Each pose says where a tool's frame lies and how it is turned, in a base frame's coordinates. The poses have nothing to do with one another.
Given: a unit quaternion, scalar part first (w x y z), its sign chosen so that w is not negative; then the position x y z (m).
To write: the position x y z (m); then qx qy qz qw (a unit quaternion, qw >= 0). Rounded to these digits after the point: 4 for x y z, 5 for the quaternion.
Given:
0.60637, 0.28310, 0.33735, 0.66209, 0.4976, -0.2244, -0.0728
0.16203, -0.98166, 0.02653, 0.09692, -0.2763, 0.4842, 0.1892
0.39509, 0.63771, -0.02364, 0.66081, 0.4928, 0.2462, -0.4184
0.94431, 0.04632, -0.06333, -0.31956, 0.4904, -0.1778, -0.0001
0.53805, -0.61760, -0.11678, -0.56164, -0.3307, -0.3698, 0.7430
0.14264, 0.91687, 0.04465, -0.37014, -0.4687, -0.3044, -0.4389
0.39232, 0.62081, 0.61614, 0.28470, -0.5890, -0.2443, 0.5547
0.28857, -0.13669, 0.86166, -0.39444, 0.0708, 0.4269, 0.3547
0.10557, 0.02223, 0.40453, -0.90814, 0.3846, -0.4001, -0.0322
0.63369, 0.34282, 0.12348, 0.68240, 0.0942, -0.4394, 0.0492
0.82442, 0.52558, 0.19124, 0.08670, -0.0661, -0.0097, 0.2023
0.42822, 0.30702, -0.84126, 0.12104, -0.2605, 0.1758, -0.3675
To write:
0.4976, -0.2244, -0.0728, 0.28310, 0.33735, 0.66209, 0.60637
-0.2763, 0.4842, 0.1892, -0.98166, 0.02653, 0.09692, 0.16203
0.4928, 0.2462, -0.4184, 0.63771, -0.02364, 0.66081, 0.39509
0.4904, -0.1778, -0.0001, 0.04632, -0.06333, -0.31956, 0.94431
-0.3307, -0.3698, 0.7430, -0.61760, -0.11678, -0.56164, 0.53805
-0.4687, -0.3044, -0.4389, 0.91687, 0.04465, -0.37014, 0.14264
-0.5890, -0.2443, 0.5547, 0.62081, 0.61614, 0.28470, 0.39232
0.0708, 0.4269, 0.3547, -0.13669, 0.86166, -0.39444, 0.28857
0.3846, -0.4001, -0.0322, 0.02223, 0.40453, -0.90814, 0.10557
0.0942, -0.4394, 0.0492, 0.34282, 0.12348, 0.68240, 0.63369
-0.0661, -0.0097, 0.2023, 0.52558, 0.19124, 0.08670, 0.82442
-0.2605, 0.1758, -0.3675, 0.30702, -0.84126, 0.12104, 0.42822

